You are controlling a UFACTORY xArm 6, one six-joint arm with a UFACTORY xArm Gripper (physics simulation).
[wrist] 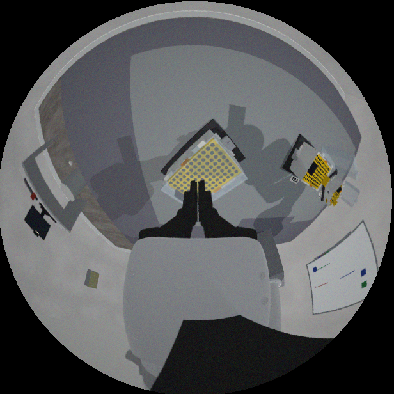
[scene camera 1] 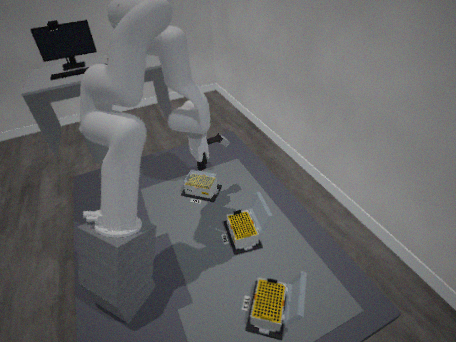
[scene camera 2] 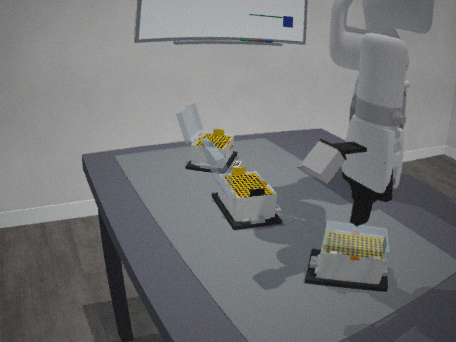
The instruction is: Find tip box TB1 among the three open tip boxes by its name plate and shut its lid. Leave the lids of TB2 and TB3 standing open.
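Places are measured from the arm's base along level axes (x ahead, y left, z up), in millimetres.
Where they show: gripper, fingertip midpoint: (scene camera 1: 202,169) (scene camera 2: 358,222); arm's base, origin of the base link: (scene camera 1: 118,225).
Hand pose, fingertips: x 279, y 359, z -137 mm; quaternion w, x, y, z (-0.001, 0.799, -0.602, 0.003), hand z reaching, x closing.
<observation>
Things, the pixels of their top centre, and the offset from my fingertips. Level surfaces: height alone.
- middle box, middle of its top: (scene camera 2: 253,181) (scene camera 1: 238,224) 84 mm ahead, 291 mm right, 47 mm down
- third box, middle of its top: (scene camera 2: 213,135) (scene camera 1: 269,297) 100 mm ahead, 576 mm right, 38 mm down
- grey mat, its level: 113 mm down
The tip box nearest the gripper (scene camera 1: 201,190) (scene camera 2: 352,267) (wrist: 205,165) has its clear lid (scene camera 2: 357,230) down over the yellow rack; whether it is fully seated is unclear. Its name plate (scene camera 1: 195,201) is too blurred to read surely. My gripper (scene camera 1: 201,167) (scene camera 2: 360,222) (wrist: 197,189) is shut and empty, its tips at or just above the lid's far edge. The middle box (scene camera 1: 243,231) (scene camera 2: 252,207) (wrist: 316,172) has a plate reading TB2 (wrist: 294,179), and its lid (scene camera 1: 264,204) (scene camera 2: 214,154) stands open. The third box (scene camera 1: 268,302) (scene camera 2: 215,142) also has its lid (scene camera 1: 302,295) (scene camera 2: 190,122) standing open.
The boxes stand on black bases on a grey mat (scene camera 1: 320,295) (scene camera 2: 180,220) (wrist: 175,80) on the dark table. The arm's pedestal (scene camera 1: 117,270) stands left of the mat. A side desk with a monitor (scene camera 1: 64,40) is behind the arm. A whiteboard (scene camera 2: 220,22) (wrist: 340,275) hangs on the wall.
</observation>
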